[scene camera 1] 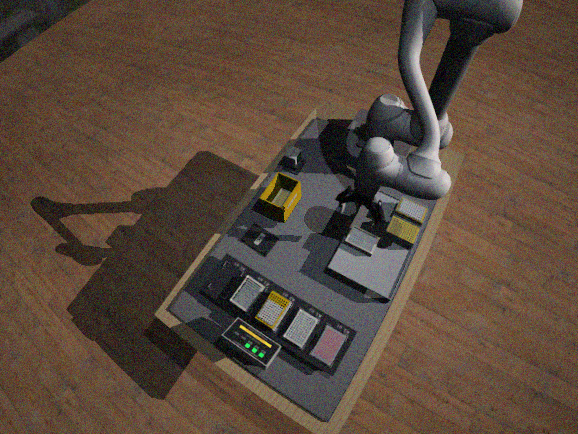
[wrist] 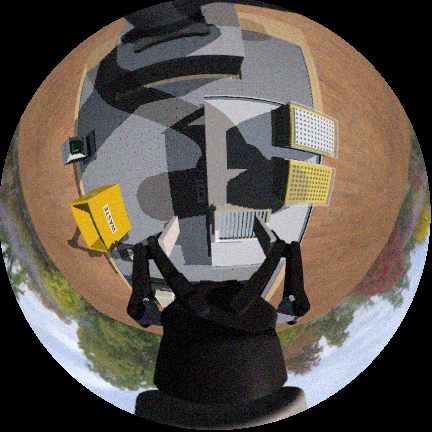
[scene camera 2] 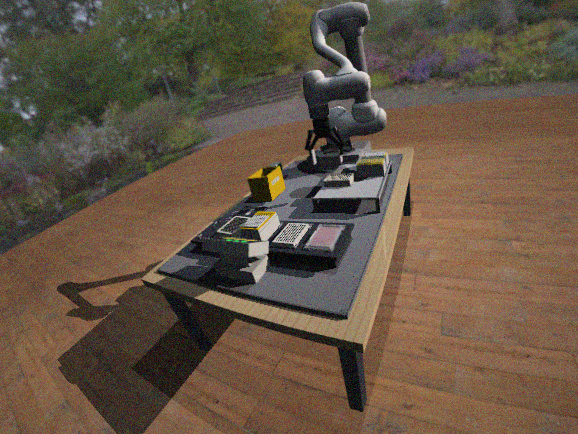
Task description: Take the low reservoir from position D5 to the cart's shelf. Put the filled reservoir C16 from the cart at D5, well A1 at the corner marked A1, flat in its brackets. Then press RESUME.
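Places are measured from the arm's base along level axes (x ahead, y left, z up), in millimetres.
Pixels of known places: gripper, fingertip midpoint: [scene camera 1: 356, 218] [wrist: 216, 223] [scene camera 2: 327, 162].
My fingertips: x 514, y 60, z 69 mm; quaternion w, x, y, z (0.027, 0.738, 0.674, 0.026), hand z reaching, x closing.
Behind a point stands the place of what it marks.
A white ribbed reservoir [scene camera 1: 362, 240] @(y 116, x 563, z 3 mm) [scene camera 2: 339, 180] @(y 127, x 603, z 10 mm) [wrist: 240, 224] @(y 112, x 563, z 3 mm) lies on the grey cart [scene camera 1: 370, 272] @(y 198, x 672, z -20 mm) [wrist: 235, 256] @(y 103, x 689, z -19 mm), near its left edge; I cannot read a mark on it. My gripper [scene camera 1: 361, 207] [scene camera 2: 328, 158] @(y 60, x 514, z 70 mm) [wrist: 216, 223] @(y 60, x 514, z 70 mm) is open and empty, above the cart's left side; in the wrist view its right finger overlaps the reservoir. Position D5 [scene camera 1: 220, 282] @(y -348, x 980, z -29 mm), the leftmost place in the deck row, shows dark and holds no reservoir. The control panel [scene camera 1: 241, 341] @(y -128, x 1141, z 52 mm) with green lit buttons stands in front of the row; its button labels are not legible.
Yellow rack [scene camera 1: 403, 229] @(y 256, x 468, z 51 mm) [wrist: 310, 184] @(y 248, x 461, z 51 mm) and white-topped rack [scene camera 1: 412, 209] @(y 266, x 360, z 51 mm) [wrist: 315, 131] @(y 256, x 358, z 51 mm) stand on the cart's far right side. The yellow waste bin [scene camera 1: 292, 204] @(y -240, x 516, z -29 mm) [scene camera 2: 267, 185] @(y -248, x 594, z 9 mm) [wrist: 122, 205] @(y -238, x 509, z -70 mm) stands left. A dark block [scene camera 1: 259, 240] @(y -306, x 727, z -71 mm) lies before it. Labware fills the other deck places.
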